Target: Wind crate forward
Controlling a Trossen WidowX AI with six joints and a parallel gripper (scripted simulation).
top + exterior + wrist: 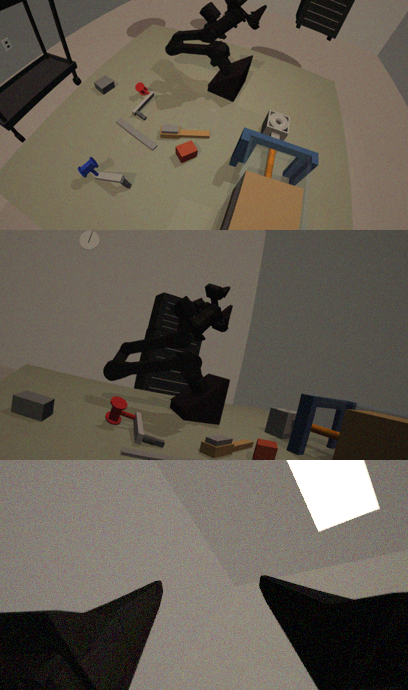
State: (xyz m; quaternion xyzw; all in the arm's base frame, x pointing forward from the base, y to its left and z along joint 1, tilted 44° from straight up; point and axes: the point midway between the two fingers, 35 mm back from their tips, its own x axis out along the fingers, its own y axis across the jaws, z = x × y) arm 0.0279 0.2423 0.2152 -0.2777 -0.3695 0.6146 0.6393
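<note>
The red-knobbed winch handle is 430 mm below my gripper tip, 340 mm to the right of it and 260 mm ahead of it. The rest, counted from my gripper tip: grey winch: 420 mm below, 200 mm ahead, 190 mm to the left; wooden brush: 430 mm below, 340 mm ahead, 130 mm to the right; red knob: 420 mm below, 360 mm to the right, 220 mm ahead.
</note>
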